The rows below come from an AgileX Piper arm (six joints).
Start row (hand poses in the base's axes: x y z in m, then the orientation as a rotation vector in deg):
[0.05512, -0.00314, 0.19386, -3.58, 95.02, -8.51]
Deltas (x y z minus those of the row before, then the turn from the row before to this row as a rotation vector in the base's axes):
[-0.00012, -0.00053, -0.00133, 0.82, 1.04, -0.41]
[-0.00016, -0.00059, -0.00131, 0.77, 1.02, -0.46]
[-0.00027, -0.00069, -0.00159, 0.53, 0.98, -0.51]
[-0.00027, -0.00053, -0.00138, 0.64, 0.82, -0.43]
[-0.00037, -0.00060, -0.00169, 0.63, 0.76, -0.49]
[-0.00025, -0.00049, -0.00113, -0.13, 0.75, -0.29]
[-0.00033, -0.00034, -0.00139, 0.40, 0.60, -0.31]
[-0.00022, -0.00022, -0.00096, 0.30, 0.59, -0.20]
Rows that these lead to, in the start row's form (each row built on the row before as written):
[0.05500, -0.00367, 0.19253, -2.70, 96.13, -8.13]
[0.05484, -0.00426, 0.19122, -1.81, 97.22, -7.83]
[0.05457, -0.00495, 0.18963, -1.05, 98.25, -7.77]
[0.05430, -0.00548, 0.18825, -0.26, 99.12, -7.55]
[0.05393, -0.00608, 0.18656, 0.58, 99.93, -7.38]
[0.05368, -0.00657, 0.18543, 0.69, 100.67, -7.72]
[0.05335, -0.00691, 0.18404, 1.21, 101.30, -7.61]
[0.05313, -0.00713, 0.18308, 1.57, 101.91, -7.51]

